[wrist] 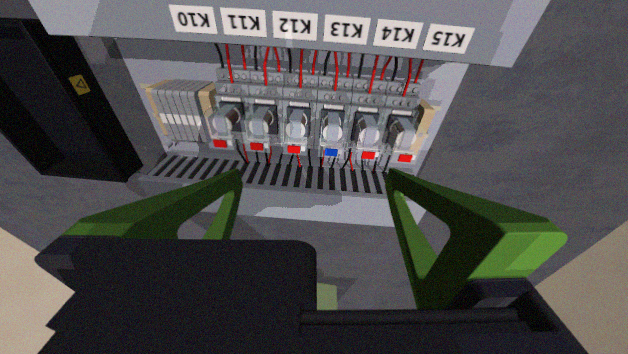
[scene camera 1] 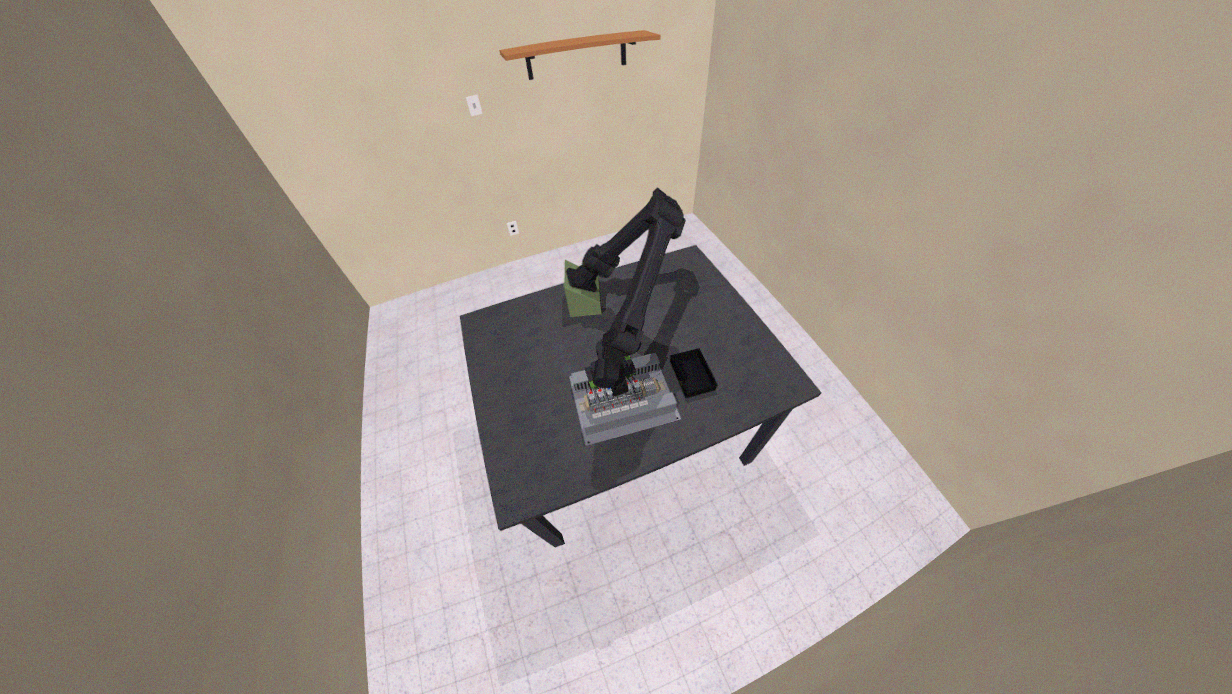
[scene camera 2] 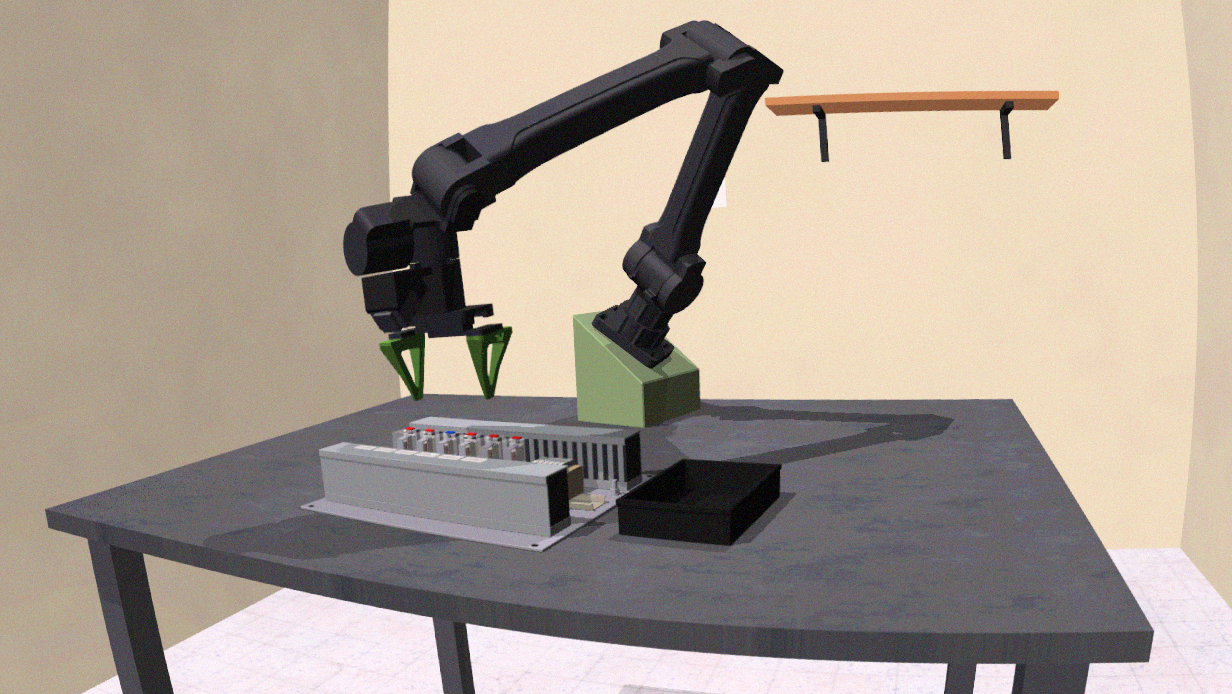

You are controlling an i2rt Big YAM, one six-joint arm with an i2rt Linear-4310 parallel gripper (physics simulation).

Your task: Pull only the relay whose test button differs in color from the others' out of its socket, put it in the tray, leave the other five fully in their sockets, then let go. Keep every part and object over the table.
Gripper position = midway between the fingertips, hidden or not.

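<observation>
Scene camera 1 shows me a grey mounting plate (scene camera 1: pixel 601 436). In scene camera 2 I find my gripper (scene camera 2: pixel 453 399). The wrist view has both the gripper (wrist: pixel 313 176) and the plate (wrist: pixel 149 61).
</observation>
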